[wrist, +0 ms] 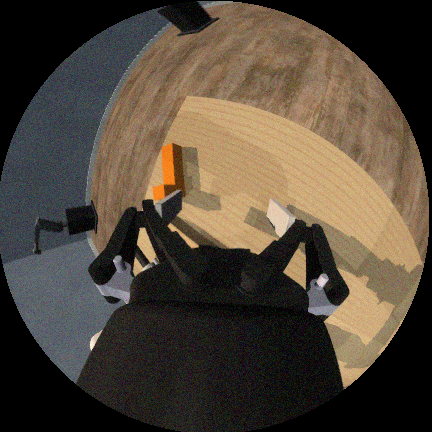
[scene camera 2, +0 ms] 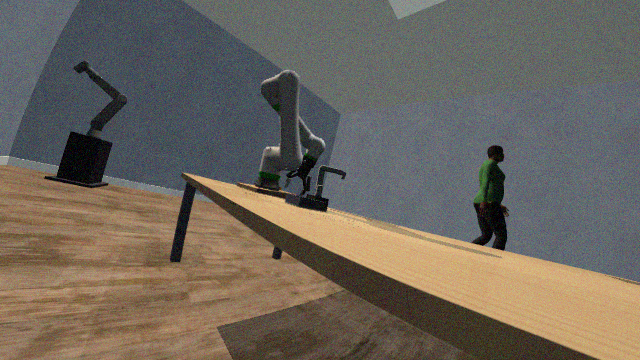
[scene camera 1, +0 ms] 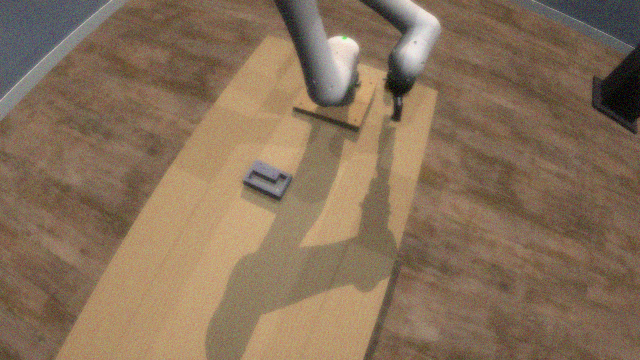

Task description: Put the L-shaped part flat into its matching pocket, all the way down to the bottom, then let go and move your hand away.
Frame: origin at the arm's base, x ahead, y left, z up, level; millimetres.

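Seen in the pictures: gripper, fingertip midpoint: (wrist: 224, 203) (scene camera 2: 292, 192) (scene camera 1: 393, 103); arm's base at its link origin: (scene camera 2: 267, 188).
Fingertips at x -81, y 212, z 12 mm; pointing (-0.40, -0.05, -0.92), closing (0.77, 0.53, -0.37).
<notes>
Pixels of each thing's top centre, then the offset from my fingertips to it. Level surfaces: height alone.
- orange L-shaped part at its top centre: (wrist: 156, 168) dx -134, dy -31, dz +18 mm
- grey block with the pocket, top centre: (scene camera 1: 267, 177) (scene camera 2: 307, 198) dx +546, dy -204, dz -5 mm
- wooden table at its surface level: dz -42 mm
The orange L-shaped part (wrist: 172, 167) is on the table at the upper left of the wrist view, beyond the left-hand fingertip, its short leg close to that fingertip in the picture. It does not show in the scene views. My gripper (scene camera 1: 396, 118) (scene camera 2: 297, 184) (wrist: 224, 203) is open with nothing between its fingers, over the table beside the arm's base. The grey block with the pocket (scene camera 1: 260, 189) (scene camera 2: 306, 202) sits on the table, well away from the gripper in scene camera 1. Its recess shows no orange part in it.
The wooden table (scene camera 1: 165, 235) (scene camera 2: 400, 255) (wrist: 235, 130) carries the arm's base board (scene camera 1: 362, 112), close beside the gripper. A person in green (scene camera 2: 492, 182) is beyond the table. Another arm on a black pedestal (scene camera 2: 84, 159) (wrist: 81, 218) stands on the floor.
</notes>
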